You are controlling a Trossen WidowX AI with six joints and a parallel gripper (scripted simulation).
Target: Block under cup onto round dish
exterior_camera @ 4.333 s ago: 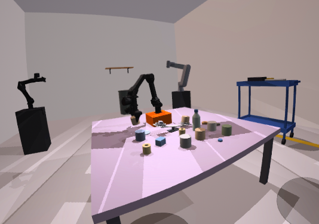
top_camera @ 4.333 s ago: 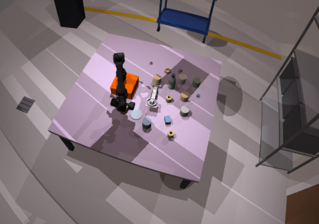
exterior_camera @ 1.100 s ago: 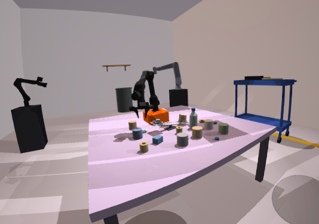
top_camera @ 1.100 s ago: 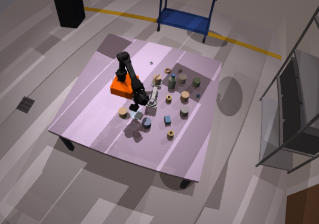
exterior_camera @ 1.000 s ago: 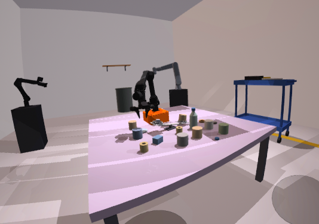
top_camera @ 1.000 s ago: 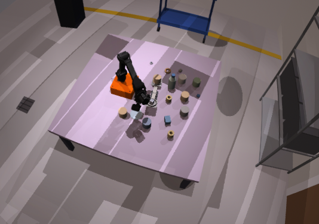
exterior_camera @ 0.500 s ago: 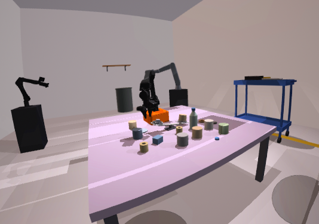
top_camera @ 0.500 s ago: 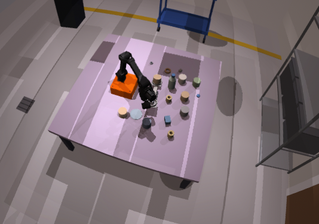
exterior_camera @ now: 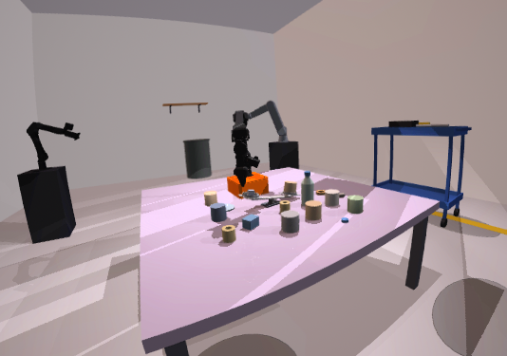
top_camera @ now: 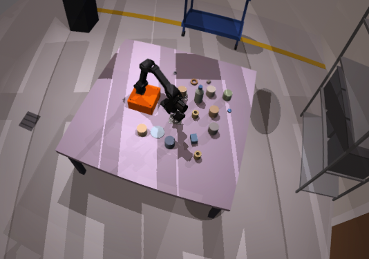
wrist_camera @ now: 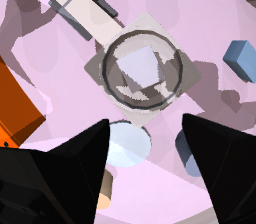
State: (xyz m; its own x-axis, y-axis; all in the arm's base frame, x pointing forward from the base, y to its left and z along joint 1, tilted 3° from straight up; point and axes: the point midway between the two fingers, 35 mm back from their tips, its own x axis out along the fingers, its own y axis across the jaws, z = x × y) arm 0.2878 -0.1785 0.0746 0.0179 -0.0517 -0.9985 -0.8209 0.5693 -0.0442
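The pale blue round dish lies 90 mm behind my gripper tip, 70 mm to the right of it and 120 mm below it. Also, from my gripper tip: balance (20 mm ahead, 150 mm to the left, 90 mm below); blue-grey cylinder (10 mm ahead, 160 mm to the right, 90 mm below); blue cube (170 mm ahead, 70 mm to the right, 110 mm below).
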